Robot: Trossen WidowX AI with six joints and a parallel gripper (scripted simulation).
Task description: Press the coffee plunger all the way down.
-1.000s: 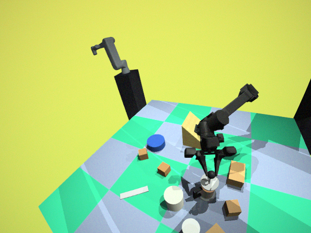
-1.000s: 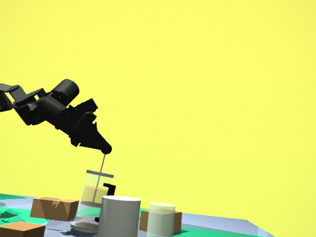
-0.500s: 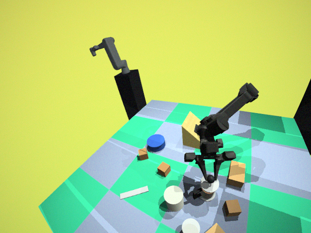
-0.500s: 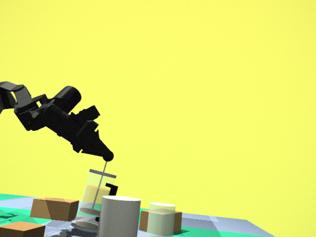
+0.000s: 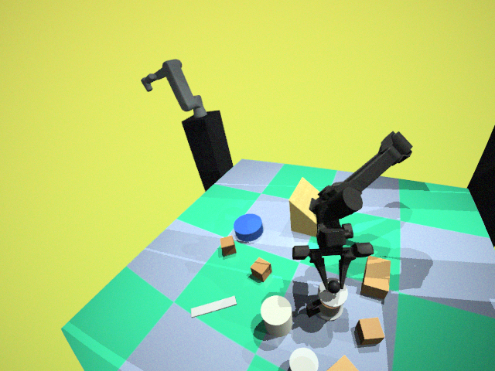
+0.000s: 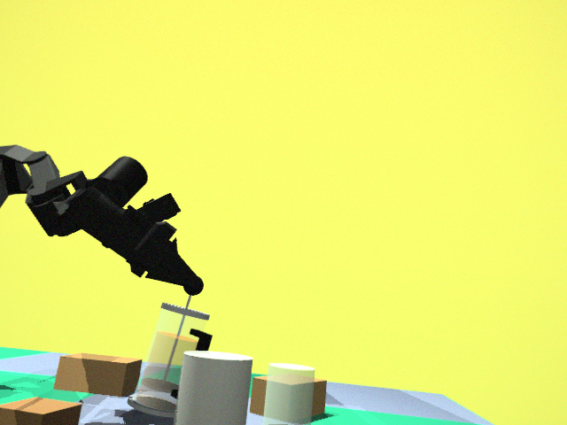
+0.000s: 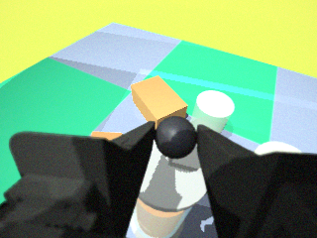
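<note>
The coffee press is 1 cm behind my gripper tip, 1 cm to the right of it and 9 cm below it. The rest, counted from my gripper tip: blue disc 27 cm behind, 36 cm to the right, 15 cm below; then cream cylinder 5 cm ahead, 13 cm to the right, 13 cm below; then white bar 7 cm ahead, 34 cm to the right, 17 cm below.
</note>
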